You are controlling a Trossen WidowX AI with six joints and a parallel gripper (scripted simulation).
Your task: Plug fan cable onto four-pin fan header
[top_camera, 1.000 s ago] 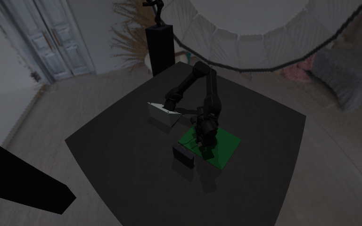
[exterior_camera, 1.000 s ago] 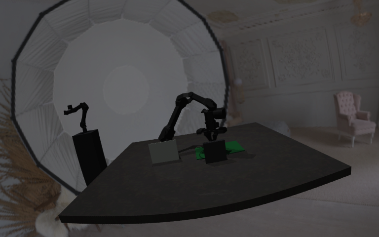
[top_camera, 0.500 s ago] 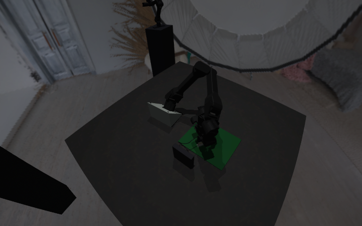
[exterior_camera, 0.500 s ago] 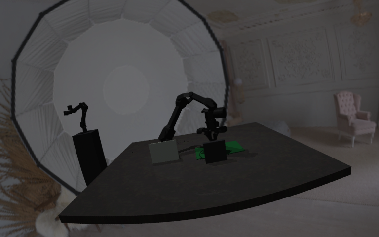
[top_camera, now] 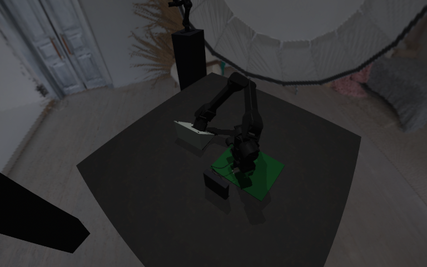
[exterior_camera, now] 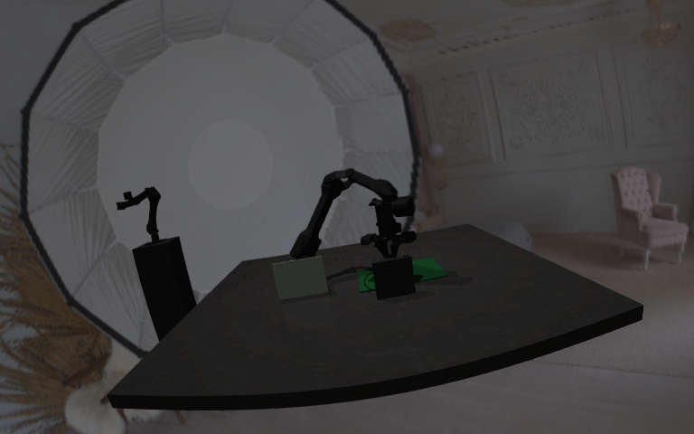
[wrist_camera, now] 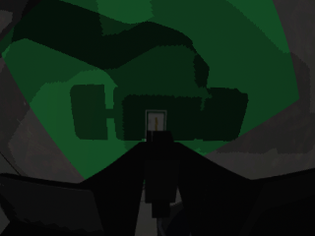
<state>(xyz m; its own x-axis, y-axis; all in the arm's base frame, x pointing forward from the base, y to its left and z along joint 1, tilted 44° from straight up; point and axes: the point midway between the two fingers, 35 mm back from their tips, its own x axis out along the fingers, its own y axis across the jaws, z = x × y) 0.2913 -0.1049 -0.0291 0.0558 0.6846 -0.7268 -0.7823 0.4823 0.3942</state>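
Now: the green board 80 mm below my gripper tip, 50 mm to the left of it and 40 mm ahead of it. From my gripper tip the other things lie so: fan box: 140 mm to the right, 30 mm behind, 10 mm below; black plug: 10 mm to the right, 10 mm above.
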